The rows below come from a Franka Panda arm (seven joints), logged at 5 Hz.
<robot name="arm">
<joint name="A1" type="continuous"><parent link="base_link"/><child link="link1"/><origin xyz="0 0 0.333"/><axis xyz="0 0 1"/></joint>
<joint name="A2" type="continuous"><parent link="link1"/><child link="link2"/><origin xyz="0 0 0"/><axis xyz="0 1 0"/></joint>
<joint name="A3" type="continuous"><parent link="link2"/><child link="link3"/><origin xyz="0 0 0.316"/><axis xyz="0 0 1"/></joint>
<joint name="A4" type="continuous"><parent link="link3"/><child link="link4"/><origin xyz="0.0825 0 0"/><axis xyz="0 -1 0"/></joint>
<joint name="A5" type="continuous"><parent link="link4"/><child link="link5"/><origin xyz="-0.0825 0 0.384"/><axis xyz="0 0 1"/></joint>
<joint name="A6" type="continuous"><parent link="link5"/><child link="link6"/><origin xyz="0 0 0"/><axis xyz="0 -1 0"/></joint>
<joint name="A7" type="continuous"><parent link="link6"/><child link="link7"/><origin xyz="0.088 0 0"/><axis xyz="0 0 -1"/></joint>
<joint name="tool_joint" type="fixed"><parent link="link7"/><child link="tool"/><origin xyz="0 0 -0.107" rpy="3.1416 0 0"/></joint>
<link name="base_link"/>
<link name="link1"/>
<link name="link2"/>
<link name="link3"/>
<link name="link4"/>
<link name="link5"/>
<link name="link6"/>
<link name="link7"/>
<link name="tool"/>
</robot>
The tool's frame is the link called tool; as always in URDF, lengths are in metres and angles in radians. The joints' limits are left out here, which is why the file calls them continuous.
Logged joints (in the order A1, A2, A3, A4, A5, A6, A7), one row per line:
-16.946, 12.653, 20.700, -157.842, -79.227, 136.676, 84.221
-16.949, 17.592, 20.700, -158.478, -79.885, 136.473, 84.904
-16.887, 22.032, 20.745, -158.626, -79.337, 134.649, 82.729
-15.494, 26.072, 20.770, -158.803, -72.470, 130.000, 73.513
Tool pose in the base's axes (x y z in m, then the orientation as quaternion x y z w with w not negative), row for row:
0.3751, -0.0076, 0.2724, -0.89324, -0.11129, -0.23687, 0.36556
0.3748, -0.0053, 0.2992, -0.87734, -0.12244, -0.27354, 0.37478
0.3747, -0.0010, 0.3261, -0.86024, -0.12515, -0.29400, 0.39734
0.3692, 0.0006, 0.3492, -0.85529, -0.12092, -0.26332, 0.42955
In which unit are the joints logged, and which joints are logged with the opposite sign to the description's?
The joints are logged in degrees. Opposite sign: A1, A2, A3, A5, A7.
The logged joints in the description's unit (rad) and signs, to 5 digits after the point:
0.29576, -0.22084, -0.36128, -2.75486, 1.38277, 2.38545, -1.46993
0.29582, -0.30704, -0.36128, -2.76596, 1.39426, 2.38190, -1.48185
0.29473, -0.38453, -0.36207, -2.76855, 1.38469, 2.35007, -1.44389
0.27042, -0.45504, -0.36250, -2.77164, 1.26484, 2.26893, -1.28304

